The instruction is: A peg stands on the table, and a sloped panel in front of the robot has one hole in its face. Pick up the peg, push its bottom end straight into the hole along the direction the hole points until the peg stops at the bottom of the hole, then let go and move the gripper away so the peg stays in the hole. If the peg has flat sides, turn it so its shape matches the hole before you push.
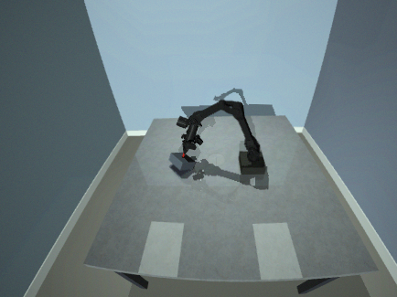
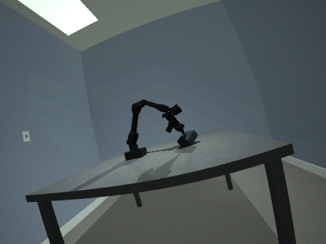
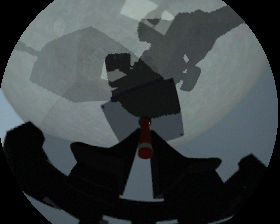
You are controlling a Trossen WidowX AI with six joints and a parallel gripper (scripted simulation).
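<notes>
My gripper tip is now 20 mm short of the dark sloped panel, 20 mm to the right of it and 50 mm above it. Also, from my gripper tip: thin red peg (10 mm behind, 10 mm to the right, 10 mm above).
</notes>
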